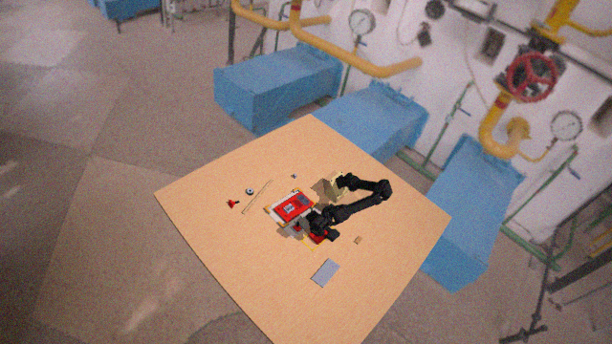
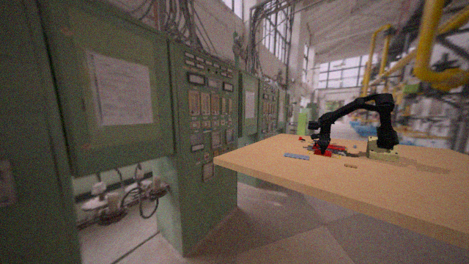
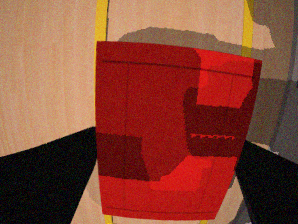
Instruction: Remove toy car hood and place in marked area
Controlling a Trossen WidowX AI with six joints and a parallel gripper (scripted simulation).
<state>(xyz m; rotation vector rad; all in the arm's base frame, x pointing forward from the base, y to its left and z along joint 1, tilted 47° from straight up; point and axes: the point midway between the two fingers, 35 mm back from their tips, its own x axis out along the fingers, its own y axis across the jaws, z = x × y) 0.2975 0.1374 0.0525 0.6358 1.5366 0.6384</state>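
Right now the red hood is right at my gripper tip. From my gripper tip the other things lie so: wheel: 9 cm ahead, 44 cm to the right; then grey-blue flat panel: 13 cm ahead, 17 cm to the left, 1 cm below; then thin rod: 7 cm ahead, 39 cm to the right, 1 cm below.
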